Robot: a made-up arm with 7 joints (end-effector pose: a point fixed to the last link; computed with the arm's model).
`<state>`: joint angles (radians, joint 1 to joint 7).
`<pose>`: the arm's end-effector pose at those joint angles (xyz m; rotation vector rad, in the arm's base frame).
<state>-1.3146 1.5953 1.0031 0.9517 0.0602 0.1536 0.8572</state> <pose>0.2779 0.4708 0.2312 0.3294 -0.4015 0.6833</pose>
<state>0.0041 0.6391 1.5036 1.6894 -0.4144 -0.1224 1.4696</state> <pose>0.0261 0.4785 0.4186 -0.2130 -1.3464 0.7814</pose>
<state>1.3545 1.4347 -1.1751 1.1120 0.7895 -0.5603 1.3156</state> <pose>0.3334 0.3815 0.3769 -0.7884 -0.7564 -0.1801</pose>
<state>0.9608 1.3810 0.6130 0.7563 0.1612 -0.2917 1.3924</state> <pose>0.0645 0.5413 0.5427 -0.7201 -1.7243 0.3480</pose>
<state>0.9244 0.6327 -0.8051 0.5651 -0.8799 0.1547 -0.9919</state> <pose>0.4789 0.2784 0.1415 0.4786 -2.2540 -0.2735</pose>
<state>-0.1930 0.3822 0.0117 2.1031 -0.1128 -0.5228 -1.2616</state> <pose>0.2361 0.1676 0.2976 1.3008 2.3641 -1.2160</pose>
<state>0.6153 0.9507 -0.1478 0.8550 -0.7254 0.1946 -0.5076</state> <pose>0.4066 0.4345 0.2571 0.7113 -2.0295 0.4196</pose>
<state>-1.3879 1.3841 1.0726 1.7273 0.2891 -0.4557 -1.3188</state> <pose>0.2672 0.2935 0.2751 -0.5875 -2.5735 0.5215</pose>
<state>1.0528 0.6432 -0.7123 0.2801 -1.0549 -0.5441 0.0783</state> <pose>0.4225 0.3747 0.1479 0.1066 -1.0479 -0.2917</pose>
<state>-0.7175 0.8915 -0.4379 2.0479 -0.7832 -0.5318 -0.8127</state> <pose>0.0767 0.0699 0.0822 -1.2975 -1.4495 -0.0199</pose>
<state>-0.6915 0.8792 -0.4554 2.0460 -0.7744 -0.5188 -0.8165</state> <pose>0.0804 0.0654 0.0842 -1.2982 -1.4692 -0.0032</pose>
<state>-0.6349 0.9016 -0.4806 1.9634 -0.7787 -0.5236 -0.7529</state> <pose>0.0850 0.0782 0.0621 -1.2338 -1.3891 -0.0964</pose>
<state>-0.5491 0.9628 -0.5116 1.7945 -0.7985 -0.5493 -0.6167</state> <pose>0.0921 0.1194 0.0196 -1.0768 -1.1982 -0.2849</pose>
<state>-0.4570 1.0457 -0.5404 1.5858 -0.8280 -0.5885 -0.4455</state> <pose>0.1018 0.1893 -0.0184 -0.8465 -0.9463 -0.4728</pose>
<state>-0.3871 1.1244 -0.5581 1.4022 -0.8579 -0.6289 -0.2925</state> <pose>0.1094 0.2645 -0.0331 -0.6199 -0.7116 -0.5880</pose>
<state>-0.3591 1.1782 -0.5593 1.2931 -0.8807 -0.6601 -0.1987</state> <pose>0.1111 0.3153 -0.0311 -0.4776 -0.5573 -0.6357</pose>
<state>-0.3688 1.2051 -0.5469 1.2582 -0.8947 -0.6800 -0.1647</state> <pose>0.1084 0.3361 -0.0270 -0.4298 -0.4879 -0.6542</pose>
